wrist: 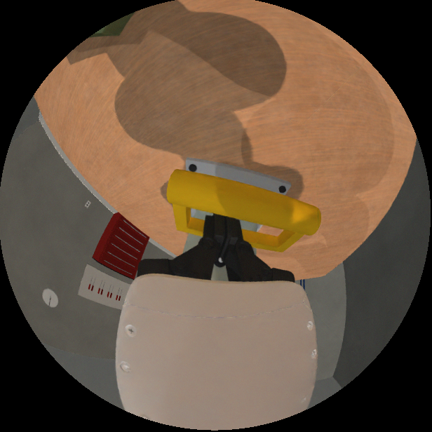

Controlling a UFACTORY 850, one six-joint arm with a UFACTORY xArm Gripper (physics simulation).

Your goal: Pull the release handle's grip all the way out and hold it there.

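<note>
The release handle [245,199] has a thick yellow bar as its grip, with a yellow frame behind it, and stands at a grey mounting plate [235,173] with dark screws on the wooden table. My gripper [220,215] is shut with nothing between its fingers. Its dark fingertips reach into the opening of the yellow frame, right behind the grip bar, and the bar hides their very ends. Whether the fingertips touch the bar cannot be told.
The wooden table top [320,115] carries broad shadows. Beyond its left edge are a red slotted box [121,245], a pale panel with small red marks [102,287] and a round white disc [50,298]. A dark green object [116,26] shows at the top left.
</note>
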